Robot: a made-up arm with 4 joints.
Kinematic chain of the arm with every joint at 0, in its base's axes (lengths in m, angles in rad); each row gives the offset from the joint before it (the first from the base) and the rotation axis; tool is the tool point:
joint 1: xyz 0 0 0.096 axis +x
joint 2: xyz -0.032 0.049 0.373 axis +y
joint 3: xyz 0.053 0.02 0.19 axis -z
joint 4: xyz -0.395 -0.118 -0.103 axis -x
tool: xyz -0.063 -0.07 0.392
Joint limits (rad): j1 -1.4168..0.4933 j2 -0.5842..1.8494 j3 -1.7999..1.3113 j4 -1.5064..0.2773
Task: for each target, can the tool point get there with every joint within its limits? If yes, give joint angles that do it. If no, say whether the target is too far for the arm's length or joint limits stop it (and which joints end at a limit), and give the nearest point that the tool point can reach.
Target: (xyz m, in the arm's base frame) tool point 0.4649 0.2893 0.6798
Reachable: yes | joints -1.2125 0.8172 -1.3584 -0.3432
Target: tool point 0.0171 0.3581 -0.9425
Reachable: no: joint limits stop it (at a limit: joint 1, joint 2, joint 3, joint 4) | nearest point 0.4710 0.4456 -0.3324 | short by 0.765 m
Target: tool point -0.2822 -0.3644 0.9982
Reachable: yes | joints 0.2777 0.4903 0.3586 -0.4622
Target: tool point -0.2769 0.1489 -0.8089
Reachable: no: joint limits stop it (at a limit: joint 1, joint 2, joint 3, joint 4) | nearest point -0.5233 0.1560 -0.2642 | short by 0.598 m
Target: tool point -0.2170 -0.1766 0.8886
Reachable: yes | joints -0.5207 0.3154 -0.2801 -1.2145
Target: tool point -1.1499 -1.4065 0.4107
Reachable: no: too far | nearest point -0.4563 -0.6549 0.4156 | short by 1.023 m
